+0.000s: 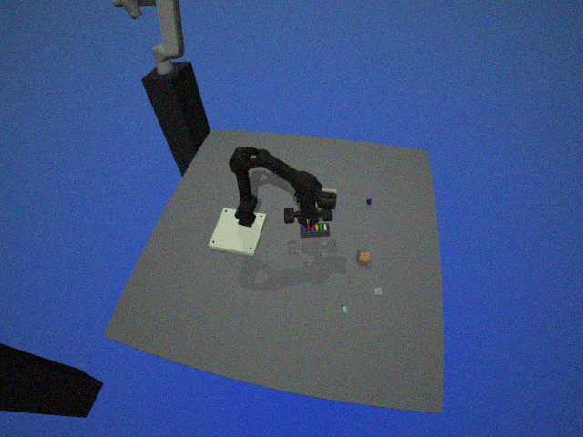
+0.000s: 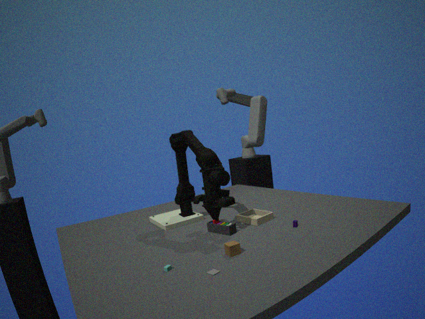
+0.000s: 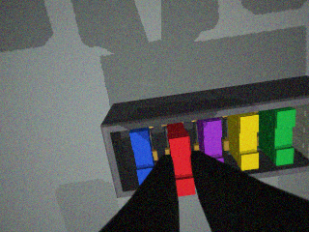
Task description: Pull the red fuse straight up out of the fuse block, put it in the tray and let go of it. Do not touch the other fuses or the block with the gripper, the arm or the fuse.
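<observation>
My gripper tip is now 190 mm to the right of the tray, 50 mm above it and 10 mm short of it. The rest, counted from my gripper tip: brown cube: 250 mm ahead, 80 mm to the right, 30 mm below; then red fuse: 10 mm below; then purple cylinder: 230 mm to the left, 230 mm ahead, 40 mm below.
</observation>
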